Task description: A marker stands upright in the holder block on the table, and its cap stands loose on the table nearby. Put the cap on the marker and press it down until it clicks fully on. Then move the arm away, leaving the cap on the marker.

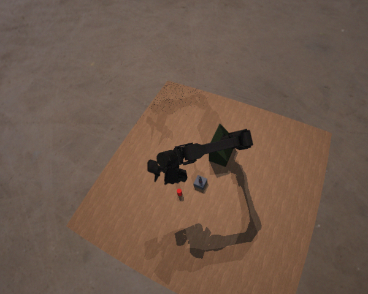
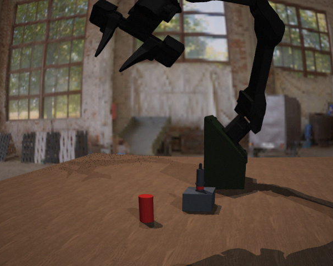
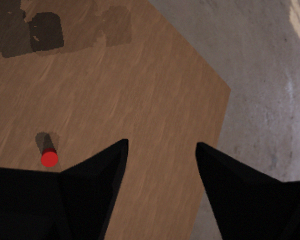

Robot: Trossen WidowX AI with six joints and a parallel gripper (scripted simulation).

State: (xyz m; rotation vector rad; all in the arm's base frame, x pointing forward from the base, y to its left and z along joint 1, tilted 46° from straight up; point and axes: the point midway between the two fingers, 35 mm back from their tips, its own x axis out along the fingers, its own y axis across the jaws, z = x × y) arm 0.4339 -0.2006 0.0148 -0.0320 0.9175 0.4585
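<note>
My gripper tip is now 260 mm above the red cap, 70 mm past it and 40 mm to the right of it. From my gripper tip the other things lie so: grey holder block: 270 mm below, 190 mm behind, 110 mm to the left.
</note>
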